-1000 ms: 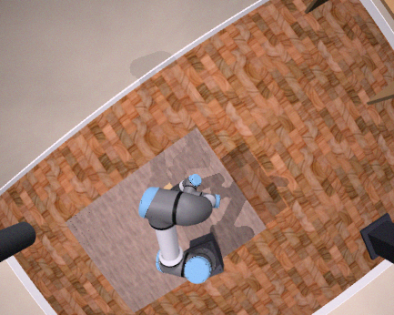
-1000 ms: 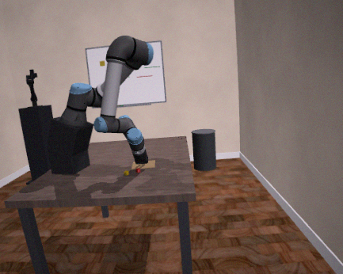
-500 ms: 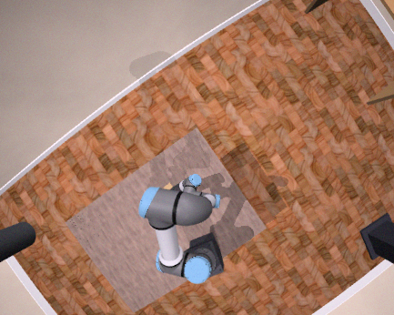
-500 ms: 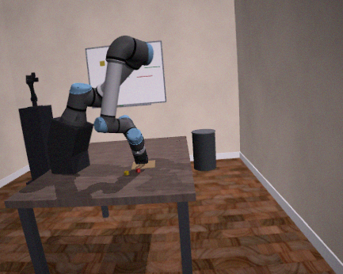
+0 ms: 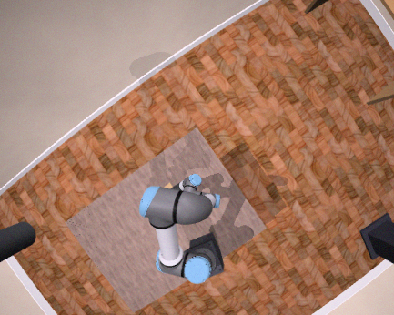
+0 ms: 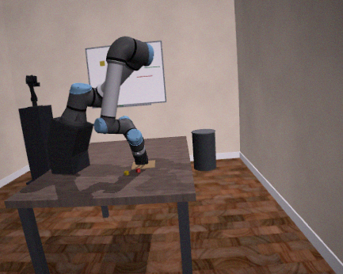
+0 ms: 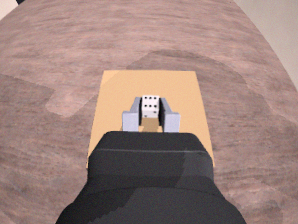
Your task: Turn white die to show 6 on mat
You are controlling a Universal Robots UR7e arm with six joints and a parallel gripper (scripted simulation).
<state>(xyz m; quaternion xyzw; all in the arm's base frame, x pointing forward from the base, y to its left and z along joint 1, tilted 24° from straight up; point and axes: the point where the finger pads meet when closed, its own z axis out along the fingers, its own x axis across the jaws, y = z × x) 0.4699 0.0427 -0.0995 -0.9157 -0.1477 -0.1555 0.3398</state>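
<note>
Right now my hand is 10 mm to the right of the white die and 10 mm above it. The rest, counted from my hand: yellow die (150 mm to the right, 60 mm behind, 20 mm below); red die (120 mm to the right, 20 mm below); tan mat (30 mm below, 10 mm to the left).
</note>
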